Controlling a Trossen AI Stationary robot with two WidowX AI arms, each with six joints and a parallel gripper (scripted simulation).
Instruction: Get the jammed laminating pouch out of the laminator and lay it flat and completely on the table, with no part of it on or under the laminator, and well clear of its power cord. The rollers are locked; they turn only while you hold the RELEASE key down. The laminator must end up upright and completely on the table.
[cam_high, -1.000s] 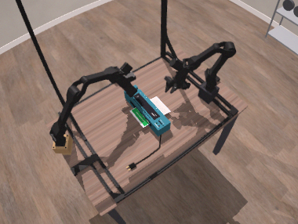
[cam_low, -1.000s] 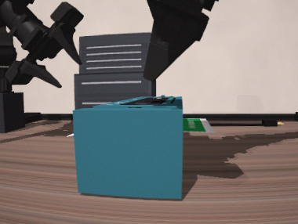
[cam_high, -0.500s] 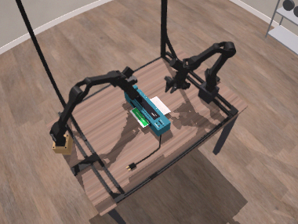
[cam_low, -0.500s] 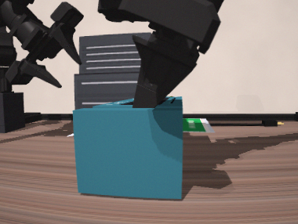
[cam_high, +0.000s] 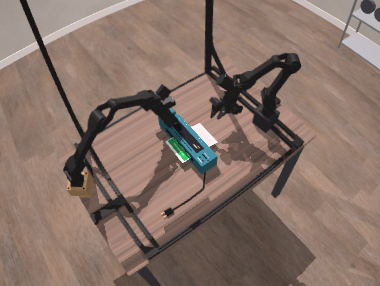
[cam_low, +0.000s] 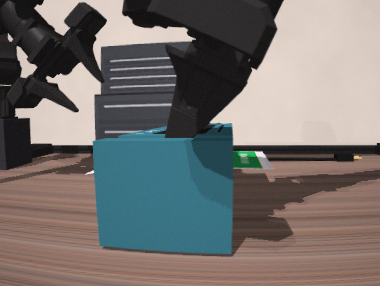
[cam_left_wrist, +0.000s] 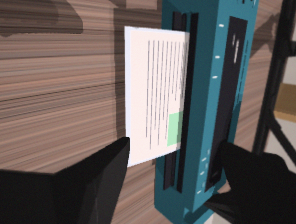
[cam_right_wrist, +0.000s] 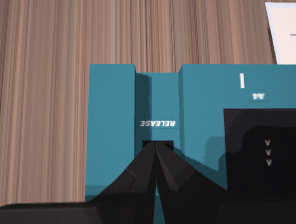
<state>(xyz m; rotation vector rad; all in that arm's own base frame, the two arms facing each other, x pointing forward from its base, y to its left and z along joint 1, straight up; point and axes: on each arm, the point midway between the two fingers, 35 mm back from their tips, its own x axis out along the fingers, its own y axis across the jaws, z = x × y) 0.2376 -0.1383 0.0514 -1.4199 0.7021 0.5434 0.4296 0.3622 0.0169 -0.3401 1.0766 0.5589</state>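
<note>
The release key lies 40 mm below my right hand and 10 mm to the left of it. Also, from my right hand: plug (460 mm ahead, 180 mm to the right, 90 mm below).
</note>
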